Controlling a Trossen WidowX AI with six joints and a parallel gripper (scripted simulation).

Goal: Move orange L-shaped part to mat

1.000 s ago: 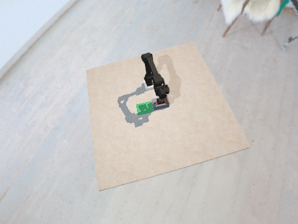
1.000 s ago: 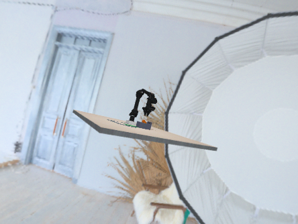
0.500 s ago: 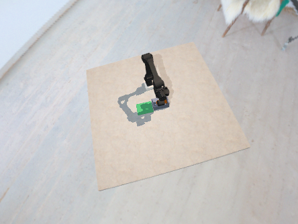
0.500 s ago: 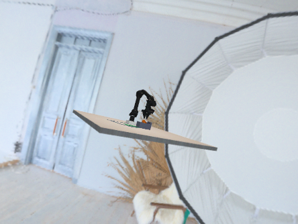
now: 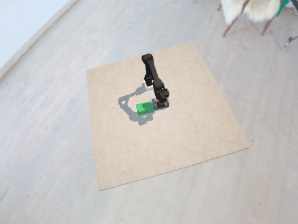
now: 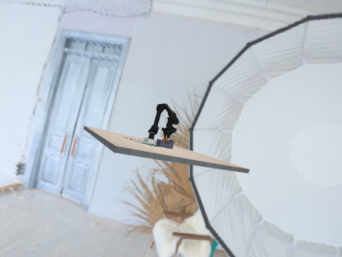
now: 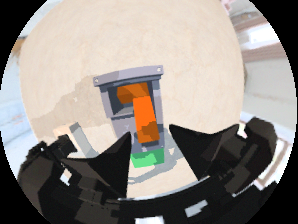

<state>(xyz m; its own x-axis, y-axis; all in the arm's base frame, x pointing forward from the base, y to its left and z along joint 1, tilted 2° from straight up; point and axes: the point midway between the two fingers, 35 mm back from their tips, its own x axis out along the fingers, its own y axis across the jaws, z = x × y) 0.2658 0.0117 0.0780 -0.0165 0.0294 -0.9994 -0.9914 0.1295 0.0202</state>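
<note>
The orange L-shaped part lies 1 cm behind my gripper tip, 4 cm to the left of it and 5 cm below it. Also, from my gripper tip: green mat (4 cm behind, 14 cm to the right, 10 cm below).
</note>
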